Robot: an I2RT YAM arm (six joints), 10 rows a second.
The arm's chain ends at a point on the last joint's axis. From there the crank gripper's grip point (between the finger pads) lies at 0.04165 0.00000 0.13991 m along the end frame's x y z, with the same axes.
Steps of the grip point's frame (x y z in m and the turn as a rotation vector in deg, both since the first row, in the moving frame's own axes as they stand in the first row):
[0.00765, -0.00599, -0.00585, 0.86, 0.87, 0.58]
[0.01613, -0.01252, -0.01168, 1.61, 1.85, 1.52]
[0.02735, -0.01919, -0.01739, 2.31, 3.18, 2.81]
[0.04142, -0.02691, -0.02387, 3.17, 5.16, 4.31]
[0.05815, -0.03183, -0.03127, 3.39, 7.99, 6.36]
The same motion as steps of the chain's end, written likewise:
[0.00552, -0.00433, -0.00519, 0.86, 0.87, 0.58]
[0.01160, -0.00977, -0.01022, 1.61, 1.85, 1.52]
[0.01957, -0.01583, -0.01479, 2.31, 3.18, 2.81]
[0.02885, -0.02289, -0.01944, 3.17, 5.16, 4.31]
[0.03896, -0.02945, -0.02403, 3.39, 7.99, 6.36]

